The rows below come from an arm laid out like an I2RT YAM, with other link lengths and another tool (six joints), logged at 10 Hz.
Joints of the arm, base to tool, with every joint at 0 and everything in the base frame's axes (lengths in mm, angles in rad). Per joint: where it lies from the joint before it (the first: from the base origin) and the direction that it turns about. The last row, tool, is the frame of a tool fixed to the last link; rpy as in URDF.
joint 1: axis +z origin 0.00 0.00 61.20
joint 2: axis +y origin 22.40 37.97 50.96
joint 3: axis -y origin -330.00 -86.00 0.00
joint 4: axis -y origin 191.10 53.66 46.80
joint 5: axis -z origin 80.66 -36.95 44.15
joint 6: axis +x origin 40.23 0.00 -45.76
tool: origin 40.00 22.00 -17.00 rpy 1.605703 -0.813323 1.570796
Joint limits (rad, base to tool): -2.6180..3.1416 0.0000..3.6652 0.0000..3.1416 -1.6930..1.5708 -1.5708..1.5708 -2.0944..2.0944
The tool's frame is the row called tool.
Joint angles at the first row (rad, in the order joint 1, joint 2, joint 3, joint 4, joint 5, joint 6):
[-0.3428 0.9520 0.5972 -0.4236 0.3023 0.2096]
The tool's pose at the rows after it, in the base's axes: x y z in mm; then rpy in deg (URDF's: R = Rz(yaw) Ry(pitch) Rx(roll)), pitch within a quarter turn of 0, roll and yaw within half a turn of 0:
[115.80 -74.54 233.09 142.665 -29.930 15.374]
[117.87 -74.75 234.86 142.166 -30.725 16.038]
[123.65 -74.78 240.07 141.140 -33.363 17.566]
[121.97 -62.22 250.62 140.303 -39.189 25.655]
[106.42 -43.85 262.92 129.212 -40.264 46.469]
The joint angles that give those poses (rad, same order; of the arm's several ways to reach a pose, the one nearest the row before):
[-0.3427 0.9520 0.5972 -0.4237 0.3023 0.2096]
[-0.3428 0.9520 0.5972 -0.4068 0.2958 0.2058]
[-0.3428 0.9516 0.5972 -0.3611 0.2729 0.2054]
[-0.3423 0.8921 0.5957 -0.3271 0.1334 0.1684]
[-0.3184 0.7662 0.5903 -0.3038 -0.0132 -0.0040]

